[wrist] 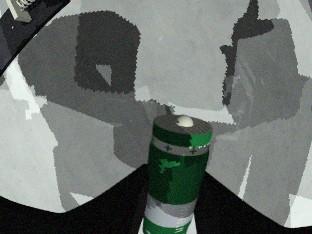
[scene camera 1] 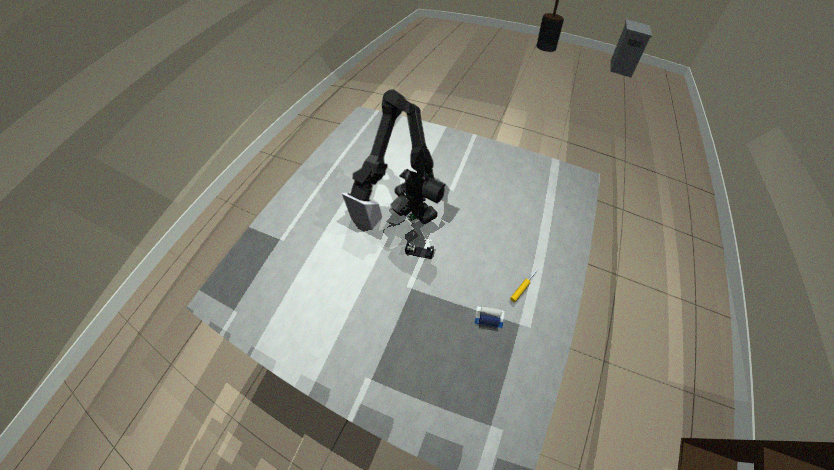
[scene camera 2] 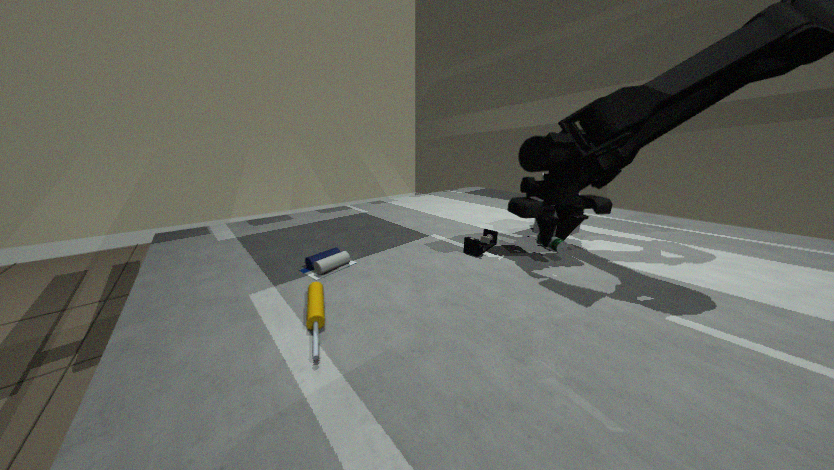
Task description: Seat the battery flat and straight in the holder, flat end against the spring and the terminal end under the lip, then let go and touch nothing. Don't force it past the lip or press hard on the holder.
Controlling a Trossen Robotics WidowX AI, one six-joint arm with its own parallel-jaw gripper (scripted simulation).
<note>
The pictures show: the gripper and a yellow-handled screwdriver.
The gripper is seen too in the wrist view and in scene camera 1.
</note>
